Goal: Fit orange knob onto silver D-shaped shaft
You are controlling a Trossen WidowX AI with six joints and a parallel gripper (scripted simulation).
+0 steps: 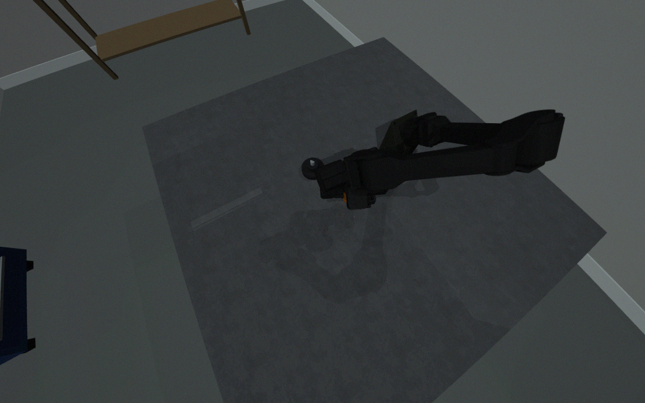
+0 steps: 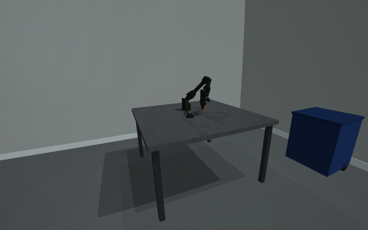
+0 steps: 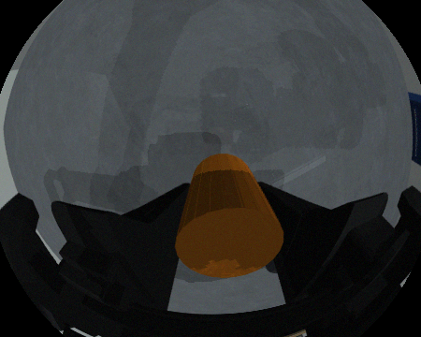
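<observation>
Now: gripper tip 18 cm to the left of the pedestal, 3 cm above it and 1 cm short of it. Round my gripper tip: orange knob: 4 cm above.
</observation>
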